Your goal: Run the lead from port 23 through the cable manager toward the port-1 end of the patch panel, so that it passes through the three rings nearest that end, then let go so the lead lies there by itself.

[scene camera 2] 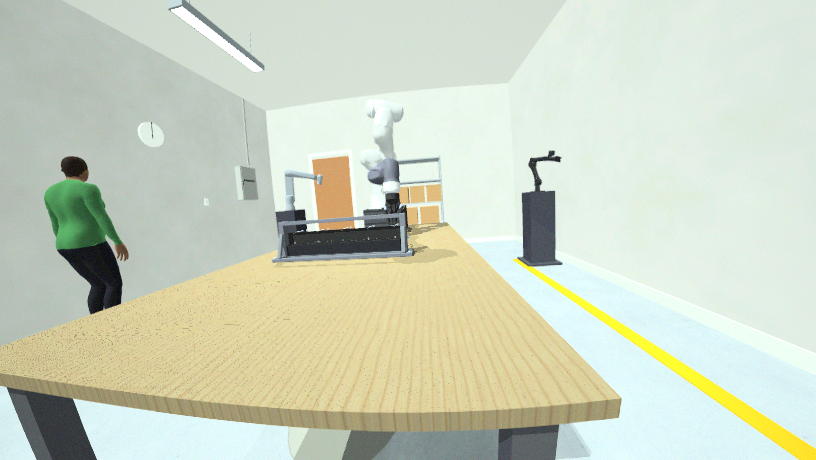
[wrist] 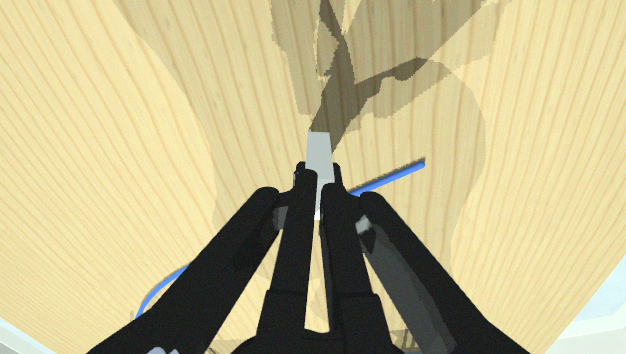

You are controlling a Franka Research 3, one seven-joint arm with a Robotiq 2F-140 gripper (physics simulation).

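In the wrist view a thin blue lead [wrist: 392, 177] lies on the wooden table. Its free end is right of the fingers, its middle is hidden behind them, and it curves out at the lower left. My gripper [wrist: 317, 149] [scene camera 2: 393, 221] is shut, its pale pads together. The lead crosses behind the pads, and I see none of it pinched between them. In the scene view the gripper is low, behind the right end of the rack. The black patch panel [scene camera 2: 345, 244] sits in this grey frame [scene camera 2: 337, 221]. Ports, rings and the lead are too small to tell there.
The rack's right upright [scene camera 2: 403, 234] and top rail stand near the gripper in the scene view. The wooden table [scene camera 2: 365, 331] extends toward the camera. A person in green [scene camera 2: 74, 214] is at the left. A dark pedestal [scene camera 2: 538, 228] with a small arm stands at the right.
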